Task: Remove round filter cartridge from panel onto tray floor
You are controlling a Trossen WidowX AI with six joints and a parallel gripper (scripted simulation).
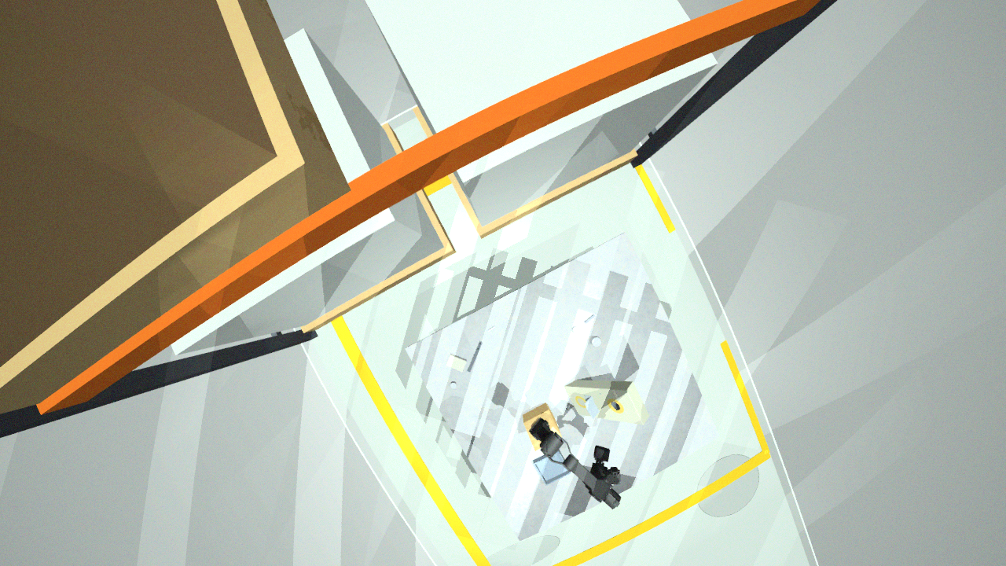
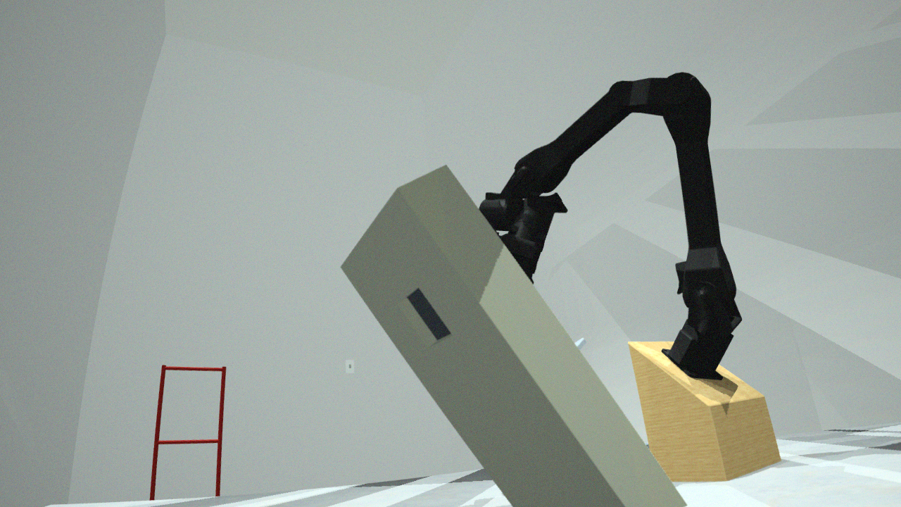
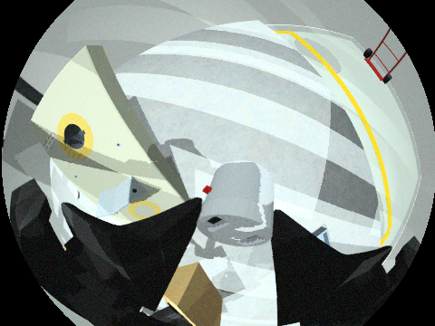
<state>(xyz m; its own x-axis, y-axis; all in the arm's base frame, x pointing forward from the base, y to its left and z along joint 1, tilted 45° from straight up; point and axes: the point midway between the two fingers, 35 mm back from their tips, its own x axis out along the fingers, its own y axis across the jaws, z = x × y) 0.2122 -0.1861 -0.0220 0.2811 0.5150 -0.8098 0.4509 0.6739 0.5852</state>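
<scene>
Now: the blue-grey tray 24 cm behind my gripper tip, 14 cm to the right of it and 24 cm below it. Round my gripper tip: service panel 11 cm ahead, 19 cm to the left, 11 cm below; then round filter cartridge right at my gripper tip.
</scene>
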